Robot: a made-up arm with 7 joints. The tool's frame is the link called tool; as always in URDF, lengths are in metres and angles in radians. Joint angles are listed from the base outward.
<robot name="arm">
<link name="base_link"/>
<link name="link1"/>
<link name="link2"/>
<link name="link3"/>
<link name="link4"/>
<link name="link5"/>
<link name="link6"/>
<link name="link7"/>
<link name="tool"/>
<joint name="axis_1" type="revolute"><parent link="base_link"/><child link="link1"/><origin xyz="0 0 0.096"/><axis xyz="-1 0 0"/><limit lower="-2.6" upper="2.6"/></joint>
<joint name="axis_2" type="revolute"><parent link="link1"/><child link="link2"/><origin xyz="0.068 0.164 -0.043"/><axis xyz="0 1 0"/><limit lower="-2.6" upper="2.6"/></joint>
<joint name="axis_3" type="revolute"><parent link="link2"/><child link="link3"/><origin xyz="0.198 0.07 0.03"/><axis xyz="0 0 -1"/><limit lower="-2.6" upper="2.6"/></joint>
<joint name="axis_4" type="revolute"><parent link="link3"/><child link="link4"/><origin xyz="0.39 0.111 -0.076"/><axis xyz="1 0 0"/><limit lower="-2.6" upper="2.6"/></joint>
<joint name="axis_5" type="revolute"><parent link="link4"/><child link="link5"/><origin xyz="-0.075 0.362 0.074"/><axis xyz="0 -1 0"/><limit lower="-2.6" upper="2.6"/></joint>
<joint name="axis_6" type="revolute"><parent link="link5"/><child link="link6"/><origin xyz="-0.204 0.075 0.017"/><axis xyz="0 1 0"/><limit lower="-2.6" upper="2.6"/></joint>
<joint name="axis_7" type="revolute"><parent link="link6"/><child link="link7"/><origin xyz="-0.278 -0.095 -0.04"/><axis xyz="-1 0 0"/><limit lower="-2.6" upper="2.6"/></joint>
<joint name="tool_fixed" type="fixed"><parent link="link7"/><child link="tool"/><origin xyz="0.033 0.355 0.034"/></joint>
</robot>
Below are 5 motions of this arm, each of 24 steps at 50 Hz.
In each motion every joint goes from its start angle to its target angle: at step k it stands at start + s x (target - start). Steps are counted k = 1, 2, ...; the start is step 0. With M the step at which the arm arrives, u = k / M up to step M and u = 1 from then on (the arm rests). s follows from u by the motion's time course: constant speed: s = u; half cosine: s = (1 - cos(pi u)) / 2; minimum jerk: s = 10 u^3 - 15 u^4 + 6 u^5.
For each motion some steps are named. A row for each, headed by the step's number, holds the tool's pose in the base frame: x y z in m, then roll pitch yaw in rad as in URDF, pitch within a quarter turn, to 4 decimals.
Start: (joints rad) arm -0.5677 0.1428 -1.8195 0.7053 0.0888 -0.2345 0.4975
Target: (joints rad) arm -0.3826 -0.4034 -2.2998 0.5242 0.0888 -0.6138 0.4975
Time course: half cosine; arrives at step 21
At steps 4, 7, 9, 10, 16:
4: -0.4046 -0.1562 0.2866 0.2989 -0.8279 1.6150
7: -0.4244 -0.1536 0.2088 0.1376 -0.8450 1.7147
9: -0.4314 -0.1549 0.1424 -0.0017 -0.8492 1.8108
10: -0.4315 -0.1571 0.1075 -0.0752 -0.8470 1.8649
16: -0.3901 -0.1885 -0.0688 -0.4355 -0.7794 2.1620

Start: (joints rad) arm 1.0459 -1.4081 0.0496 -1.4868 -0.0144 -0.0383 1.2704
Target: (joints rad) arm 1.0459 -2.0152 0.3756 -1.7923 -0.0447 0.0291 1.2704
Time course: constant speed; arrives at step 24
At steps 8, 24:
8: 0.5868 0.0569 0.0258 1.8274 -0.6913 1.6218
24: 0.4986 0.1396 0.0948 1.2781 -0.8928 2.2668

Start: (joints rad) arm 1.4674 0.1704 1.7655 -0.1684 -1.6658 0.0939 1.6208
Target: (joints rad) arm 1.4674 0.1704 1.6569 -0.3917 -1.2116 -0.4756 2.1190
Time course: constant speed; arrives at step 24
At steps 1, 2, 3, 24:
1: 0.8829 0.2954 -0.0115 -1.4849 0.2752 -1.8957
2: 0.8781 0.2806 -0.0328 -1.5131 0.2337 -1.9126
3: 0.8726 0.2655 -0.0533 -1.5410 0.1921 -1.9288
24: 0.6244 -0.0613 -0.2804 -2.0871 -0.7142 -2.1596

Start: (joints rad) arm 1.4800 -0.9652 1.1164 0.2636 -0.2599 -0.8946 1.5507
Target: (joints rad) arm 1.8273 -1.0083 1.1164 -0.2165 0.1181 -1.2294 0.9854
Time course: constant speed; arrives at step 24
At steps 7, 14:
7: 0.7855 0.4719 -0.1866 2.3660 -0.6843 2.2674
14: 0.8369 0.4675 -0.1829 2.5113 -0.3715 2.2687

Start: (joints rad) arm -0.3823 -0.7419 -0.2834 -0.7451 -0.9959 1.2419 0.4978
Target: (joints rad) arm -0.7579 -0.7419 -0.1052 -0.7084 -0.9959 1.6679 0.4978
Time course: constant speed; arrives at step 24
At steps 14, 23, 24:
14: 0.3599 0.9631 0.8969 2.9269 1.3550 3.0615
23: 0.4445 0.7779 1.0692 2.3949 1.0948 2.5296
24: 0.4539 0.7551 1.0852 2.3699 1.0624 2.5066

